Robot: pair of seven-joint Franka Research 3 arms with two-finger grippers.
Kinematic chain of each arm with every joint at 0, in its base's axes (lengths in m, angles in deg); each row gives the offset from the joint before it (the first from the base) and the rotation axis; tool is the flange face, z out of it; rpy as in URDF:
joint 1: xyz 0 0 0.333 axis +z
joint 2: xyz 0 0 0 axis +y
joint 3: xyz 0 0 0.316 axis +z
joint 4: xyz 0.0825 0 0 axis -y
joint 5: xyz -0.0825 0 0.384 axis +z
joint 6: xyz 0 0 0 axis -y
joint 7: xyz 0.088 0 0 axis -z
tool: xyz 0 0 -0.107 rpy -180 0 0
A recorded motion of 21 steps. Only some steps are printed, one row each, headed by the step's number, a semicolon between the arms.
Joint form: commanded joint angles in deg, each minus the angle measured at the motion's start. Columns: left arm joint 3, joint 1, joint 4, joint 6, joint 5, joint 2, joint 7; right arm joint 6, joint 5, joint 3, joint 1, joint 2, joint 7, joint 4.
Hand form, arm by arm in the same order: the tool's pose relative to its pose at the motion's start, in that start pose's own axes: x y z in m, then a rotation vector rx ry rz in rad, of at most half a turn. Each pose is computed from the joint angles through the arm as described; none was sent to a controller.
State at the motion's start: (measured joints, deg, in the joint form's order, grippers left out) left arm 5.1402 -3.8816 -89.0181 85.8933 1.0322 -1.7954 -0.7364; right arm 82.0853 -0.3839 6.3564 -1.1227 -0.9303 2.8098 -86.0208
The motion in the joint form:
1: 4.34 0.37 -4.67 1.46 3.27 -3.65 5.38; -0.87 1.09 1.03 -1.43 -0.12 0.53 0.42
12: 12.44 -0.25 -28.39 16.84 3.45 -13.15 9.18; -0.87 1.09 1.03 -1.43 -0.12 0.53 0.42
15: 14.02 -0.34 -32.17 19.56 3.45 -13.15 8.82; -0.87 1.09 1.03 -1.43 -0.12 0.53 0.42
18: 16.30 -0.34 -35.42 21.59 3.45 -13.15 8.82; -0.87 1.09 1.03 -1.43 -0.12 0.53 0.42
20: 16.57 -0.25 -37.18 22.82 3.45 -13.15 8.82; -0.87 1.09 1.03 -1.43 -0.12 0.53 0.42
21: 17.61 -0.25 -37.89 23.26 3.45 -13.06 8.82; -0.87 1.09 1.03 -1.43 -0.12 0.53 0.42
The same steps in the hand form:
1: -0.0195 -0.0528 0.0039 0.0426 0.0020 0.0102; -0.0025 0.0014 -0.0031 0.0183 -0.0068 0.0135
12: -0.0662 -0.1164 0.1026 -0.0185 0.0171 -0.0239; -0.0025 0.0014 -0.0031 0.0183 -0.0068 0.0135
15: -0.0711 -0.1258 0.1314 -0.0303 -0.0018 -0.0499; -0.0025 0.0014 -0.0031 0.0183 -0.0068 0.0135
18: -0.0796 -0.1412 0.1575 -0.0465 -0.0237 -0.0834; -0.0025 0.0014 -0.0031 0.0183 -0.0068 0.0135
20: -0.0826 -0.1419 0.1704 -0.0503 -0.0326 -0.0870; -0.0025 0.0014 -0.0031 0.0183 -0.0068 0.0135
21: -0.0859 -0.1493 0.1773 -0.0566 -0.0392 -0.1034; -0.0025 0.0014 -0.0031 0.0183 -0.0068 0.0135

